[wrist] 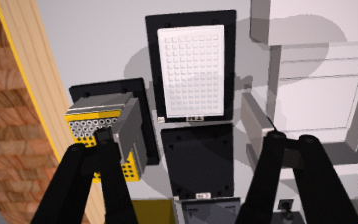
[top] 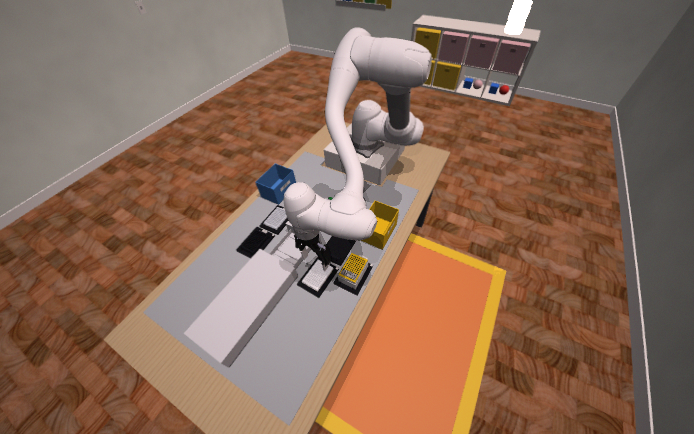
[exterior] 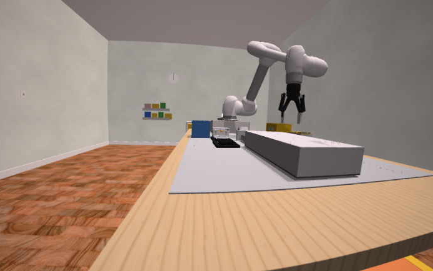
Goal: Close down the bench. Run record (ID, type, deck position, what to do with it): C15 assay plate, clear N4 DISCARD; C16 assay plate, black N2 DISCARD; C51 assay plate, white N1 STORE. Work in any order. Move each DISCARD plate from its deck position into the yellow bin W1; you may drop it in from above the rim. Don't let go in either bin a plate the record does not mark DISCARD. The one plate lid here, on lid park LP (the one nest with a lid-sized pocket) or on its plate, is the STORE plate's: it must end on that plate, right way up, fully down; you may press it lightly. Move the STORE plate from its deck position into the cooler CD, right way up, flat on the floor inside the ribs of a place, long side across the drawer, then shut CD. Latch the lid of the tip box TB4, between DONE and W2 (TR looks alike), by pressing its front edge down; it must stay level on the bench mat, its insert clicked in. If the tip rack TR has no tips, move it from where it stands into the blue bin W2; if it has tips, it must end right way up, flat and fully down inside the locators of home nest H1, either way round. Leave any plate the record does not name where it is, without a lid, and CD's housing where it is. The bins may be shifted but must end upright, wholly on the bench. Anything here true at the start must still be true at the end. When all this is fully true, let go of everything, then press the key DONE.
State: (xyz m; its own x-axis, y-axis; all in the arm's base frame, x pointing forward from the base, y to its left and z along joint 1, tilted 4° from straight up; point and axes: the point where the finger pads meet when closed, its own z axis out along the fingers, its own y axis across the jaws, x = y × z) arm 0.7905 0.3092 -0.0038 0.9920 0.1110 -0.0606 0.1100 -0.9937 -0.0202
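Right now my hand is 130 mm above the plate lid. From my hand the other things lie so: yellow tip rack (110 mm to the left, 110 mm behind, 100 mm below); cooler drawer (190 mm to the right, 130 mm below); white plate (130 mm below).
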